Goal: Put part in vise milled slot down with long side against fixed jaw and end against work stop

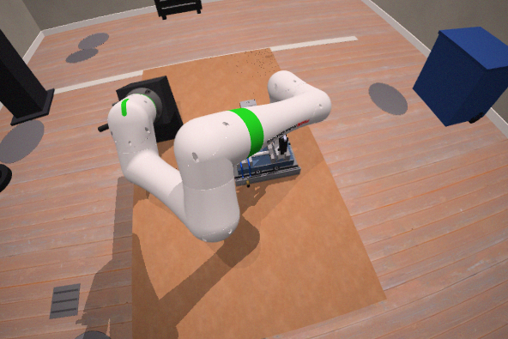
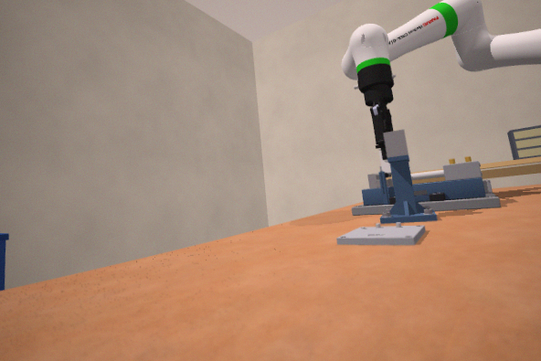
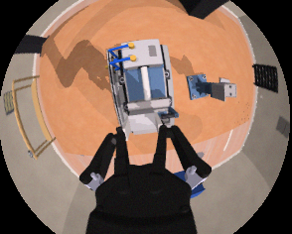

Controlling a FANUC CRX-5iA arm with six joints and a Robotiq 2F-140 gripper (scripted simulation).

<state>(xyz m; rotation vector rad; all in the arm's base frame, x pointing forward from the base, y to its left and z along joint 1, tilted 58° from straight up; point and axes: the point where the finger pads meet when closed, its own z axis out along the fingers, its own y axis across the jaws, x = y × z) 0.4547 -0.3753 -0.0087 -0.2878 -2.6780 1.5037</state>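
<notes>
Right now my hand is 30 mm above the part. The rest, counted from my hand: air cylinder 160 mm behind, 50 mm below, 40 mm to the left; then vise base 90 mm below, 60 mm behind, 30 mm to the left.
</notes>
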